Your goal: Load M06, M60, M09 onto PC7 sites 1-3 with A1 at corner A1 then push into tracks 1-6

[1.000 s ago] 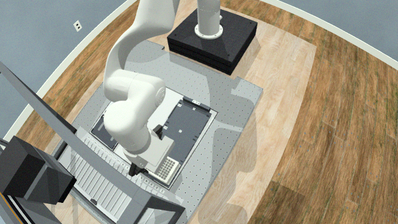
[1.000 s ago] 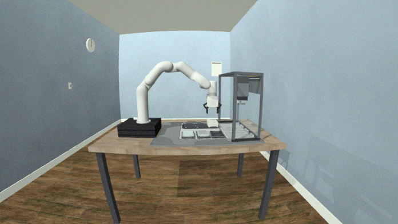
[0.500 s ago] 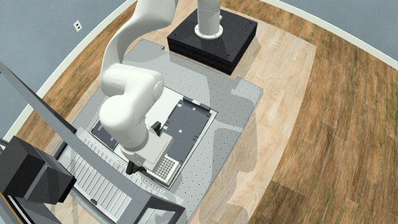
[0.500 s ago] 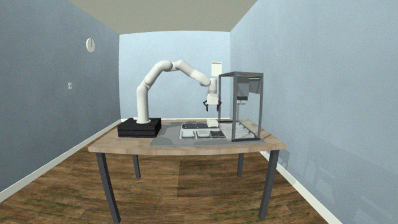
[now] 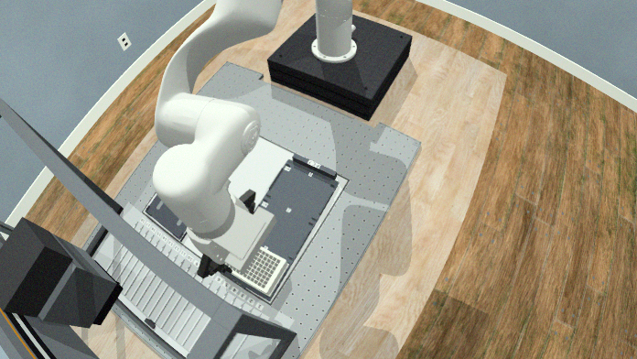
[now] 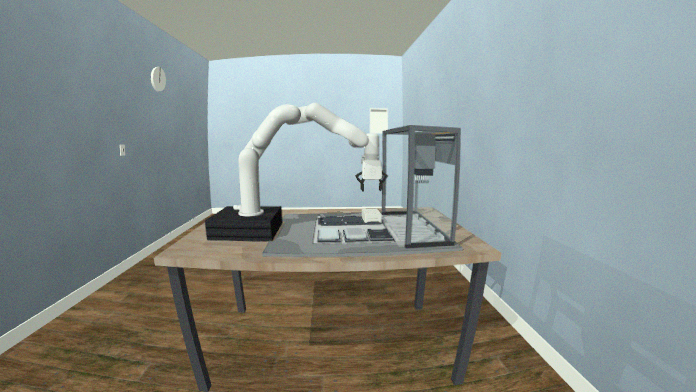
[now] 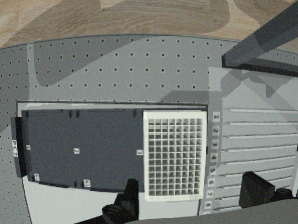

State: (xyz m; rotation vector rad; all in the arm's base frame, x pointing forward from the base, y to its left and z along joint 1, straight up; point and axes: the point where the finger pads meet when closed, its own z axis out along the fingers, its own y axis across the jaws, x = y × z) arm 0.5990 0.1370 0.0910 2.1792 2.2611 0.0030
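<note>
Now: hand 11 cm past the plate nest S2, 26 cm to the left of it and 16 cm above it. From my hand the other things lie so: carrier PC7: 11 cm behind, 15 cm below; plate nest S1: 22 cm behind, 26 cm to the right, 16 cm below; plate nest S3: 26 cm to the right, 16 cm below.
</note>
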